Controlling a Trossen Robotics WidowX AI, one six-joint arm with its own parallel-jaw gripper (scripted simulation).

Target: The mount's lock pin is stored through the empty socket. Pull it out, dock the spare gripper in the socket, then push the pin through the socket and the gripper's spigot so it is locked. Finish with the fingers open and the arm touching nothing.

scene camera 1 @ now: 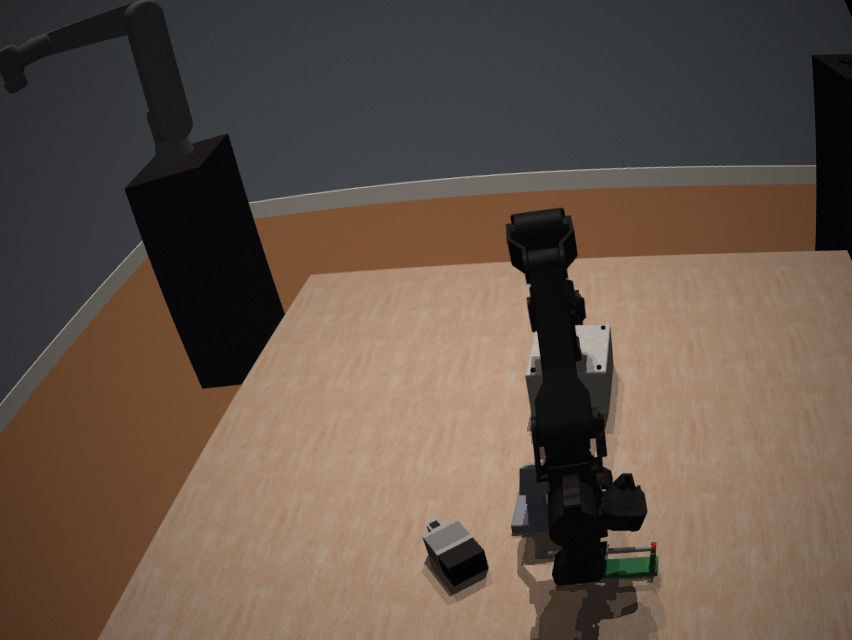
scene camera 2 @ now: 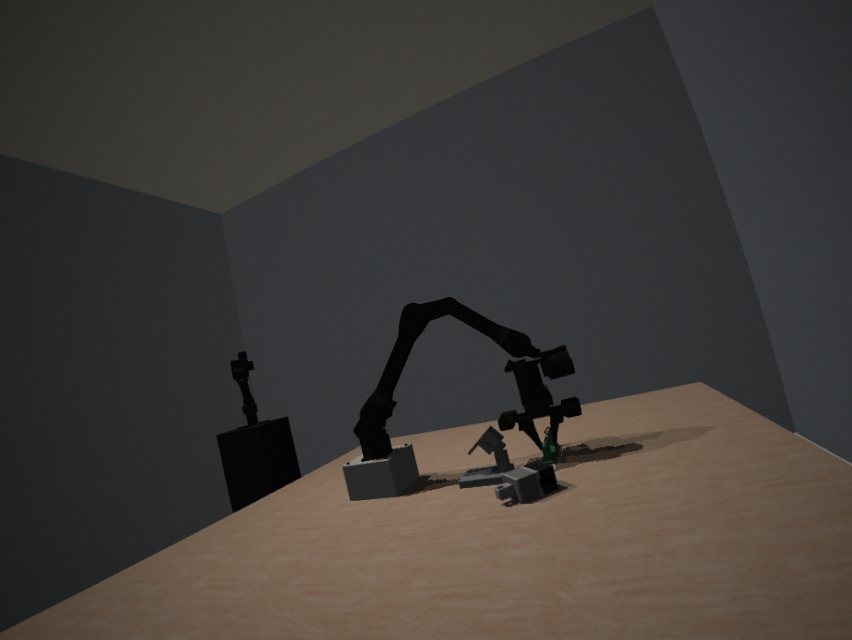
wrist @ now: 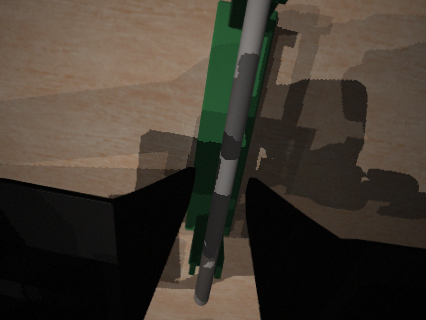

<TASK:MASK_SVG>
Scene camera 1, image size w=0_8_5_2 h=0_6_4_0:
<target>my gripper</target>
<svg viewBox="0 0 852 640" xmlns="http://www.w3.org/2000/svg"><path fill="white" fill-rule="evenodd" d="M631 473L622 473L614 481L611 470L603 467L604 473L596 474L598 481L596 493L599 508L599 532L591 542L579 547L566 548L562 546L562 550L555 555L552 576L555 584L558 586L599 582L604 575L604 556L606 555L608 542L601 542L601 538L608 536L608 530L628 530L631 532L640 530L647 515L646 498L640 485L635 487L634 478Z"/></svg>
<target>spare gripper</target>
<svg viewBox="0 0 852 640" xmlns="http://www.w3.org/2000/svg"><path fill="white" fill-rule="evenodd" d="M426 524L429 533L422 535L422 539L427 552L454 587L488 569L484 549L457 519L443 525L437 518L435 521Z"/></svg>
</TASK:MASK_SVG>
